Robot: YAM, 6 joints.
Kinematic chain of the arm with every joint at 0, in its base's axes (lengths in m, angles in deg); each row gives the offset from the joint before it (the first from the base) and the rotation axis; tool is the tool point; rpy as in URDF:
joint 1: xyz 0 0 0.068 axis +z
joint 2: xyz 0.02 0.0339 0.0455 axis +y
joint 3: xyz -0.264 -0.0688 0 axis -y
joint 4: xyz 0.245 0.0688 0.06 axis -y
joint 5: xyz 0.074 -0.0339 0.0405 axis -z
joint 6: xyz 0.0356 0 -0.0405 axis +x
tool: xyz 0 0 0 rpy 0 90 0
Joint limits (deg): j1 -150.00..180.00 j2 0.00..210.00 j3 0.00..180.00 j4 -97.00..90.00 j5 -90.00..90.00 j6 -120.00..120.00
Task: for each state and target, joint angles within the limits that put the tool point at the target. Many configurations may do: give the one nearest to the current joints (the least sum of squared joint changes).
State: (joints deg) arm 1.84 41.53 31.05 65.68 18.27 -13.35
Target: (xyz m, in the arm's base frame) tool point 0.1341 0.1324 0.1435
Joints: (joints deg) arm 46.43 67.08 3.95 51.65 9.54 -13.35
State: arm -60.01 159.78 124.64 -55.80 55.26 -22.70
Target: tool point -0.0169 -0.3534 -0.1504
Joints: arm -87.98 176.00 104.28 -61.60 55.46 -22.70
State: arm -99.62 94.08 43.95 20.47 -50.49 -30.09
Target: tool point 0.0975 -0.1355 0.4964
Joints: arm -64.48 54.00 65.98 27.64 -56.26 -30.09
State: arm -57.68 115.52 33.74 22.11 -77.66 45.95
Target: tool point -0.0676 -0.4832 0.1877
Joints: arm -101.81 126.83 84.92 30.04 -66.77 45.95
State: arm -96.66 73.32 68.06 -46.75 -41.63 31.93
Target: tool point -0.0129 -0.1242 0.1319
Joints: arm -105.85 72.95 26.39 -61.44 -37.16 31.93
